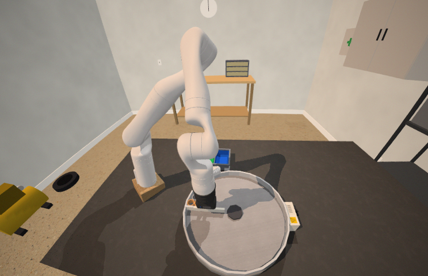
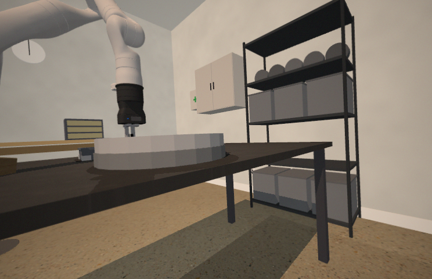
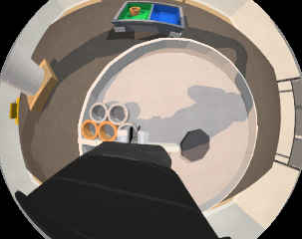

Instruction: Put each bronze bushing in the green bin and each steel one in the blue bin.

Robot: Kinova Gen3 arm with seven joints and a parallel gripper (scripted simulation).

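My hand is 34 cm to the right of the green bin and 5 cm above it. Round my hand: turntable 11 cm ahead, 2 cm to the right, 2 cm below.
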